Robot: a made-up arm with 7 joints.
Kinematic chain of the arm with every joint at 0, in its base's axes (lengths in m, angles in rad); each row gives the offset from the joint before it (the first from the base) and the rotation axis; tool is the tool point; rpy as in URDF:
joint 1: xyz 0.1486 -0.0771 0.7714 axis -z
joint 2: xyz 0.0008 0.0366 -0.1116 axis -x
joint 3: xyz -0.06 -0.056 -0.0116 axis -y
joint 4: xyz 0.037 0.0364 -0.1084 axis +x
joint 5: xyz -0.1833 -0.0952 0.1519 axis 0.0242 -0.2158 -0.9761
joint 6: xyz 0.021 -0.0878 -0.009 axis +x
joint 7: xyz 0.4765 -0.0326 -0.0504 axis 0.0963 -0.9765 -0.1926
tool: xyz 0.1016 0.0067 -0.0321 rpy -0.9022 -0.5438 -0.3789
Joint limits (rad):
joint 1: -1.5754..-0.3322
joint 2: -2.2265..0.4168
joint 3: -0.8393..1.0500
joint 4: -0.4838..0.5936
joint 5: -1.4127..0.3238
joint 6: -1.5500..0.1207
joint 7: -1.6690..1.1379
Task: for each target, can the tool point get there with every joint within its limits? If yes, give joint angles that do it. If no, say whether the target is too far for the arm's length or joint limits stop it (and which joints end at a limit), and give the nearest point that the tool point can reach.
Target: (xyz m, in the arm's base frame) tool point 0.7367 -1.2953 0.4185
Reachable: no: too far | nearest point 0.4111 -0.6209 0.5088 | short by 0.754 m
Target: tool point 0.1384 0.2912 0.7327
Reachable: yes | joints -0.8475 -0.4089 0.4200 0.1904 -0.9536 -0.5265 -0.6151
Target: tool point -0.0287 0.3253 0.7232
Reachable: yes | joints -0.6316 -0.6224 -0.5063 0.1933 -1.2257 -1.0285 -0.1200
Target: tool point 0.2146 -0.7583 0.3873
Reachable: no: joint limits stop it (at a limit: joint 1, joint 3, joint 4, joint 5) | nearest point 0.2601 -0.6255 0.4303 | short by 0.147 m
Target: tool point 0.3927 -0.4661 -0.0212
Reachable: no: joint limits stop it (at a limit: joint 3, joint 4, joint 5) | nearest point 0.3351 -0.3743 0.1276 | short by 0.184 m
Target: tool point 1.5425 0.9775 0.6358
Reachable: no: too far | nearest point 0.6424 0.2512 0.6509 | short by 1.157 m
